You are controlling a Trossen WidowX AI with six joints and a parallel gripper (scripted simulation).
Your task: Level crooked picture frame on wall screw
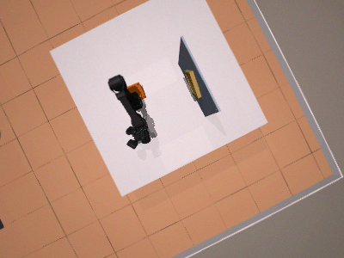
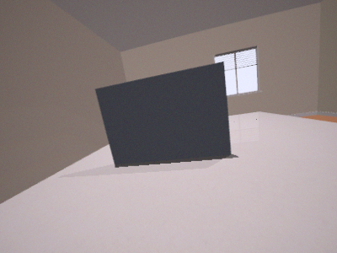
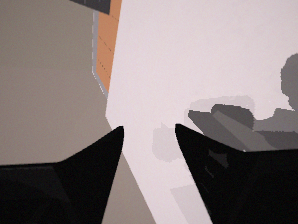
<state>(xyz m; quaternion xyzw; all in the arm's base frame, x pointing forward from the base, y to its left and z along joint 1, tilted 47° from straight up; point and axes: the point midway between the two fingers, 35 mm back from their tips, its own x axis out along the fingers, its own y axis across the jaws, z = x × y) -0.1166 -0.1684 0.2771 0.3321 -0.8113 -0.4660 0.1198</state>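
My gripper tip is 56 cm short of the picture frame, 20 cm to the right of it and 9 cm below it. The rest, counted from my gripper tip: wall panel 57 cm ahead, 19 cm to the left, 7 cm above.
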